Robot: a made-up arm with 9 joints. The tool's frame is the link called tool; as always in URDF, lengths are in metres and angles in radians.
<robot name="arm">
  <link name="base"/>
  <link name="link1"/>
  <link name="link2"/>
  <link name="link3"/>
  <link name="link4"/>
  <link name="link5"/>
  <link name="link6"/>
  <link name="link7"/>
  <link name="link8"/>
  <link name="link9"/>
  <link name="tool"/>
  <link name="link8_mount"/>
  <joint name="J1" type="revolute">
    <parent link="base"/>
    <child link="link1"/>
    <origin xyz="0 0 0.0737" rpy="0 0 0"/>
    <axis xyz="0 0 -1"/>
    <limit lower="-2.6" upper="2.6" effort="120" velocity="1.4"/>
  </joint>
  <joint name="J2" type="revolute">
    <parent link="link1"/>
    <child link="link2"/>
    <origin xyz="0.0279 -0.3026 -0.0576" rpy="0 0 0"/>
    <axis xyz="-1 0 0"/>
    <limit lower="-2.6" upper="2.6" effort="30" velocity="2.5"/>
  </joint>
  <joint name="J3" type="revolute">
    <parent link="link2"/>
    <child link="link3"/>
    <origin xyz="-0.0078 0.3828 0.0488" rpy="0 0 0"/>
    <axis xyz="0 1 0"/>
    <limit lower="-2.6" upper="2.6" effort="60" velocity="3.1"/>
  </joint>
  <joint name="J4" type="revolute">
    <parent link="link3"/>
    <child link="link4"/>
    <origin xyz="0.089 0.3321 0.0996" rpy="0 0 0"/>
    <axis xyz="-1 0 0"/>
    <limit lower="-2.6" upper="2.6" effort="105" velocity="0.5"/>
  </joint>
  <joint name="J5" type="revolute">
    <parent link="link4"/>
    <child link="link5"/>
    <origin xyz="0.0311 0.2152 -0.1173" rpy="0 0 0"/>
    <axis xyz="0 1 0"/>
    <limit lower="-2.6" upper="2.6" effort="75" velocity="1"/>
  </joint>
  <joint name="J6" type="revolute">
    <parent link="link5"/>
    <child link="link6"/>
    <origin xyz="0.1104 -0.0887 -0.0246" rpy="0 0 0"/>
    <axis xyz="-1 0 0"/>
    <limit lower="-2.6" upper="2.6" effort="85" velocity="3"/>
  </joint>
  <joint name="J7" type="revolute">
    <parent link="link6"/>
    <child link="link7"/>
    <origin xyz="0.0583 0.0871 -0.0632" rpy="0 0 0"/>
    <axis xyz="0 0 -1"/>
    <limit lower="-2.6" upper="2.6" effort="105" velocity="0.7"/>
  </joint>
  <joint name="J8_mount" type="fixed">
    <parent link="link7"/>
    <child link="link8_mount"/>
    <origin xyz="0.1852 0.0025 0.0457" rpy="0 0 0"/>
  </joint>
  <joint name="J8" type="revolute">
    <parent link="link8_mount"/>
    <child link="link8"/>
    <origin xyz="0.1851 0.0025 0.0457" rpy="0 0 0"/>
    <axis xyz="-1 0 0"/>
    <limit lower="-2.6" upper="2.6" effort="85" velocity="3.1"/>
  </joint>
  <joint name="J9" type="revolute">
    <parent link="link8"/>
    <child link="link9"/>
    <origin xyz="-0.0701 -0.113 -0.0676" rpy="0 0 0"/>
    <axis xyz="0 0 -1"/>
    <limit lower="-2.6" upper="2.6" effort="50" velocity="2.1"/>
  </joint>
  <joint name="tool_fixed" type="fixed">
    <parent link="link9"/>
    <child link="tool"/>
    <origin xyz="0.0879 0.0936 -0.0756" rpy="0 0 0"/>
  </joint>
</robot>
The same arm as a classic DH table. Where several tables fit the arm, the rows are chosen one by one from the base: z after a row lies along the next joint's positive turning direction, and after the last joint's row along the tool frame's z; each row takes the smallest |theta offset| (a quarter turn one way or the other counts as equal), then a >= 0, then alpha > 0; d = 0 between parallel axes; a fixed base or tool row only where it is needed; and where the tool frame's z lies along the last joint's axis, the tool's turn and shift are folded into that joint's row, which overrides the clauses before.
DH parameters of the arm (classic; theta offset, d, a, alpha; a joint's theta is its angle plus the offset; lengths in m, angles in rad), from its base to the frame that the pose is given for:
base (fixed): 0 0 0 3.1416
J1: 1.5708 -0.0161 0.3026 -1.5708
J2: 1.5708 -0.0201 0.0488 -1.5708
J3: 0 0.7149 0.0996 1.5708
J4: 0 -0.1201 -0.1173 -1.5708
J5: 0 0.1265 -0.0246 1.5708
J6: 1.5708 -0.1687 0.0871 -1.5708
J7: 0 -0.0282 0.005 1.5708
J8: 0 -0.3002 -0.113 -1.5708
J9: 0.754 0 0.1284 3.1416
tool (fixed): -0.8168 -0.1432 0 0
Joint limits (rad, base to tool): -2.6..2.6 -2.6..2.6 -2.6..2.6 -2.6..2.6 -2.6..2.6 -2.6..2.6 -2.6..2.6 -2.6..2.6 -2.6..2.6

